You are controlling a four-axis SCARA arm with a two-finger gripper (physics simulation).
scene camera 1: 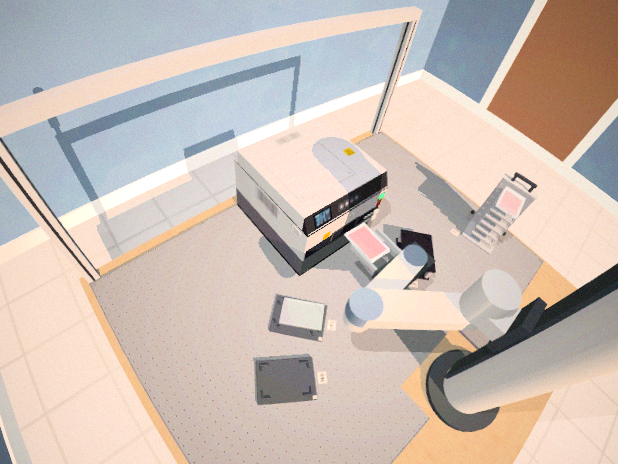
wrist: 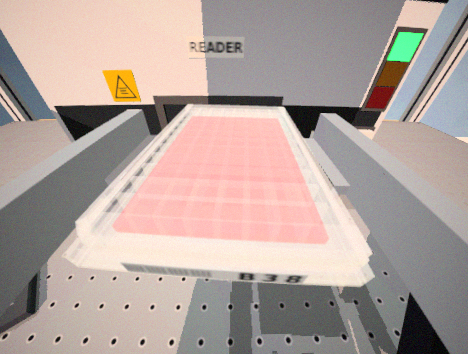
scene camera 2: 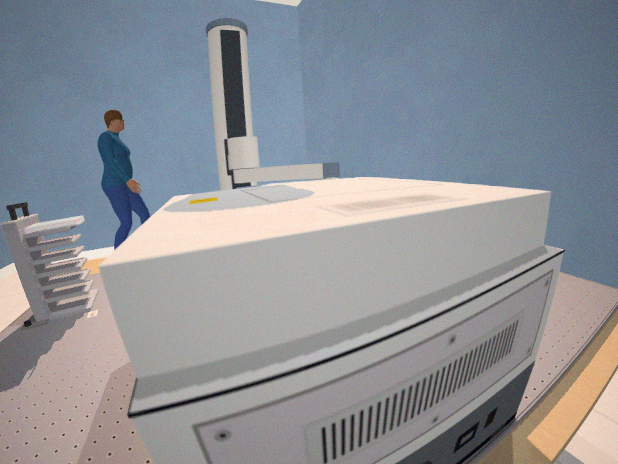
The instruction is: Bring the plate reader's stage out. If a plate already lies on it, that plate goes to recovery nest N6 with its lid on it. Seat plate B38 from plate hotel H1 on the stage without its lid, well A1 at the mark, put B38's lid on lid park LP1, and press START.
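Pixels of known places: gripper, fingertip midpoint: (scene camera 1: 364, 237) (wrist: 230, 127); arm's base, origin of the base link: (scene camera 1: 462, 389).
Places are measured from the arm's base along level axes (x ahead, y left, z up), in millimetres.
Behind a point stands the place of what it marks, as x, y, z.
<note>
Plate B38 (scene camera 1: 366, 241) {530, -33, 168} (wrist: 225, 175) {497, -36, 168}, pink-filled with a clear rim, is level in front of the reader (scene camera 1: 300, 180) {758, 63, 297} (scene camera 2: 325, 270) {971, -110, 276} (wrist: 280, 65) {615, -81, 195}. My gripper (scene camera 1: 372, 248) (wrist: 230, 127) {544, -38, 168} is shut on it, one finger along each long side; the B38 label faces the wrist camera. I cannot tell whether its lid is on. The stage cannot be made out under the plate. A pale flat rectangular piece (scene camera 1: 301, 314) {503, 238, 37} lies on one dark nest (scene camera 1: 273, 325) {532, 324, 22}; I cannot tell if it is a lid or a plate. Another dark nest (scene camera 1: 285, 380) {382, 399, 25} is empty. Their tags are unreadable.
Plate hotel H1 (scene camera 1: 482, 220) {328, -515, 132} (scene camera 2: 20, 272) {376, -633, 153} stands at the right in scene camera 1, with a pink plate (scene camera 1: 510, 201) {296, -547, 254} at its top. A black holder (scene camera 1: 425, 239) {430, -294, 73} is partly under the arm. The light tower's green lamp (wrist: 406, 46) {611, -184, 212} is lit. A person (scene camera 2: 116, 160) stands behind.
</note>
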